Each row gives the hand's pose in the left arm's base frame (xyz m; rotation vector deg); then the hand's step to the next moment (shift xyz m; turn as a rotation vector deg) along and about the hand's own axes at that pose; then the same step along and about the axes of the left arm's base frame.
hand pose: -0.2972 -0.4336 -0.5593 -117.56 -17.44 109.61
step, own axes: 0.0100 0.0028 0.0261 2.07 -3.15 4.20
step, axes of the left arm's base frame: -0.0253 0.0033 -0.0117 -3.82 4.04 -0.97
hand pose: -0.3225 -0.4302 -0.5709 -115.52 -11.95 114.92
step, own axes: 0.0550 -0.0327 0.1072 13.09 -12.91 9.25
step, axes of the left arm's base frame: -0.1022 0.0585 -0.0414 -7.64 17.13 -8.47
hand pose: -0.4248 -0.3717 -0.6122 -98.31 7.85 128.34
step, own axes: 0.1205 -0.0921 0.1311 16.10 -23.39 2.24
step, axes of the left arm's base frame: -0.1209 0.1446 -0.0683 1.33 25.76 -12.08
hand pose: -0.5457 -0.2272 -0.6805 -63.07 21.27 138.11
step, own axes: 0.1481 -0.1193 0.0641 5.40 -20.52 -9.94
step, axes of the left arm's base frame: -0.0647 0.1732 -0.0781 13.78 15.00 -11.58
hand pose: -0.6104 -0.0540 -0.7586 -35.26 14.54 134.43
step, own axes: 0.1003 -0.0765 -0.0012 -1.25 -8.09 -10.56
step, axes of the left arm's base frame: -0.0137 0.1142 -0.0517 10.03 1.71 -8.66
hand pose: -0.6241 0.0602 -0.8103 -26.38 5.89 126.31
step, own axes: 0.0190 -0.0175 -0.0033 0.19 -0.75 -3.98
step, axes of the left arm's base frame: 0.0038 0.0243 -0.0084 1.63 -0.31 -3.70
